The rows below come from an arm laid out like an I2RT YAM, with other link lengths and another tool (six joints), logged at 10 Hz.
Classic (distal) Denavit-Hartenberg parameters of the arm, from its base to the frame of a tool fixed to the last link. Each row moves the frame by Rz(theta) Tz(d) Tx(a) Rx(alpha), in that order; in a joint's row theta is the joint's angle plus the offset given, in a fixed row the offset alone. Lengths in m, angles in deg.
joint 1: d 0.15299; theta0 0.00; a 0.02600; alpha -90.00
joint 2: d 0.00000; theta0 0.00; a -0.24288; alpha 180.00
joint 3: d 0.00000; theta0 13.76; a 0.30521; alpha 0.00
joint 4: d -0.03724; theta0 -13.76; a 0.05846; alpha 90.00
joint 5: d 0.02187; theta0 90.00; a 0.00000; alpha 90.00
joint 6: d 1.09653; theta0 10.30; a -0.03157; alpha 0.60
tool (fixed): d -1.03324; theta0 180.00; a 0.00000; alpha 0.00
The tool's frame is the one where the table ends.
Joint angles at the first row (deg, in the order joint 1, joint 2, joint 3, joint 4, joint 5, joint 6):
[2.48, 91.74, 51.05, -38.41, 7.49, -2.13]
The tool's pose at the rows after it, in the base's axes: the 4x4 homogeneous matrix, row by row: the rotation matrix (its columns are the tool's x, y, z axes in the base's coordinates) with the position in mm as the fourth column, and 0 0 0 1 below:
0.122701, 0.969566, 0.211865, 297.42; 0.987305, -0.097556, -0.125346, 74.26; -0.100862, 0.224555, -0.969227, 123.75; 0, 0, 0, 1
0.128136, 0.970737, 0.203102, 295.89; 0.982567, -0.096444, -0.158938, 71.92; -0.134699, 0.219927, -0.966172, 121.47; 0, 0, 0, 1
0.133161, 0.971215, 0.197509, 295.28; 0.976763, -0.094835, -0.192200, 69.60; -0.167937, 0.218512, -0.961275, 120.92; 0, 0, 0, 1
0.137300, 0.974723, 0.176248, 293.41; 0.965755, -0.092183, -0.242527, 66.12; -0.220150, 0.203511, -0.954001, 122.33; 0, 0, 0, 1
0.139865, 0.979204, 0.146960, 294.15; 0.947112, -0.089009, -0.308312, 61.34; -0.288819, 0.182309, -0.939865, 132.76; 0, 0, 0, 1
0.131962, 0.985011, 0.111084, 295.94; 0.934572, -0.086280, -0.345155, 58.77; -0.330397, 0.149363, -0.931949, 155.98; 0, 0, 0, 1
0.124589, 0.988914, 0.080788, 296.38; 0.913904, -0.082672, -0.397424, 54.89; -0.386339, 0.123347, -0.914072, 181.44; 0, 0, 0, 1
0.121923, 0.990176, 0.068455, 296.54; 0.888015, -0.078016, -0.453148, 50.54; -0.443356, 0.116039, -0.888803, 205.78; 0, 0, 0, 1
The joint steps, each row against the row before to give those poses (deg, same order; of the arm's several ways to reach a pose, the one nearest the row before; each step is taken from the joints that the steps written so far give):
[0.00, 0.05, -1.03, 1.59, 0.15, 0.00]
[0.00, 0.06, -0.26, -0.22, 1.92, 0.00]
[0.00, -0.02, 0.00, -0.37, 1.93, -0.02]
[0.02, -0.09, 0.37, -1.75, 2.90, 0.00]
[-0.02, -0.26, 2.05, -4.08, 3.85, 0.00]
[0.00, -0.74, 3.96, -6.91, 2.14, -0.03]
[0.00, -0.87, 4.11, -6.91, 3.15, 0.01]
[0.00, -0.92, 3.76, -5.53, 3.50, -0.03]

